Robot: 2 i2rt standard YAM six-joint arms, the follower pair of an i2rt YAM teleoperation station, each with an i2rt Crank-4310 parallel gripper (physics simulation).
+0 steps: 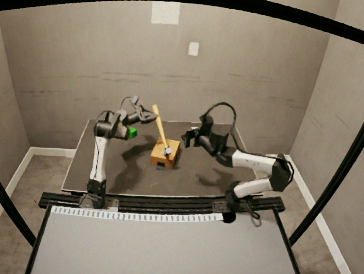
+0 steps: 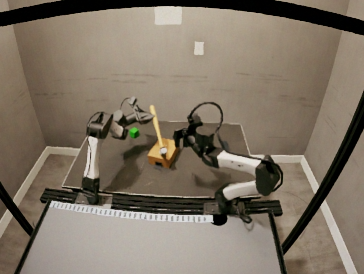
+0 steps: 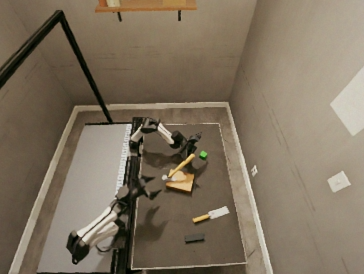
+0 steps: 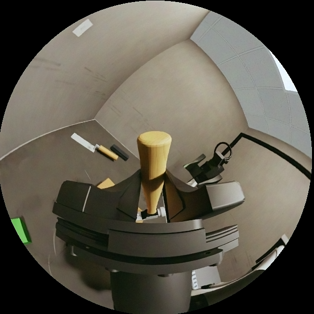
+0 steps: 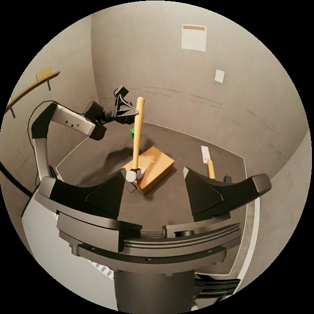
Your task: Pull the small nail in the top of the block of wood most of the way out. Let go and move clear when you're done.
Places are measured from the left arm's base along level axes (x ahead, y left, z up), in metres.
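Where they show: left gripper, between the fingertips: (image 1: pixel 158 116) (image 2: pixel 155 116) (image 3: pixel 187 161); right gripper, between the fingertips: (image 2: pixel 181 133) (image 3: pixel 158 183); left arm's base, origin of its link: (image 1: pixel 98 204) (image 2: pixel 94 201) (image 3: pixel 133 146); right arm's base, origin of its link: (image 1: pixel 231 207) (image 2: pixel 224 209) (image 3: pixel 121 231).
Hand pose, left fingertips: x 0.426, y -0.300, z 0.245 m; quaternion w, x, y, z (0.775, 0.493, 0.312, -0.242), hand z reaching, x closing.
Each offset is from my left fingertips to the top centre of the thing. "pt": to the spot under its first point. Level surfaces: height alone.
The wooden block @(0.048 m back, 0.046 m right, 0.182 m down) (image 1: pixel 174 146) (image 2: pixel 171 146) (image 3: pixel 187 185) (image 5: pixel 159 172) stands mid-table. My left gripper (image 1: pixel 155 118) (image 2: pixel 151 118) (image 4: pixel 152 170) is shut on the hammer's handle near its upper end. The hammer (image 1: pixel 160 129) (image 2: pixel 157 129) (image 3: pixel 182 165) (image 4: pixel 154 150) (image 5: pixel 138 140) stands steeply, its metal head low at the block's top, near the edge facing the arms. A tiny pale spot (image 5: pixel 152 161) on the block's top may be a nail; whether the claw grips a nail is too small to tell. My right gripper (image 1: pixel 186 139) (image 3: pixel 156 185) (image 5: pixel 154 168) is open and empty, a little beside the block.
A green cube @(0.151 m ahead, 0.166 m left, 0.199 m down) (image 1: pixel 132 132) (image 2: pixel 134 132) (image 3: pixel 203 155) (image 4: pixel 20 230) lies beyond the left gripper. A flat-bladed tool with a wooden handle @(pt 0.075 m ahead, 0.314 m right, 0.204 m down) (image 3: pixel 201 218) (image 4: pixel 107 152) (image 5: pixel 211 169) and a dark bar @(0.021 m ahead, 0.420 m right, 0.216 m down) (image 3: pixel 195 238) (image 4: pixel 119 152) lie on the table @(0.244 m down) (image 3: pixel 170 250). A small dark piece (image 5: pixel 131 187) sits at the block's side.
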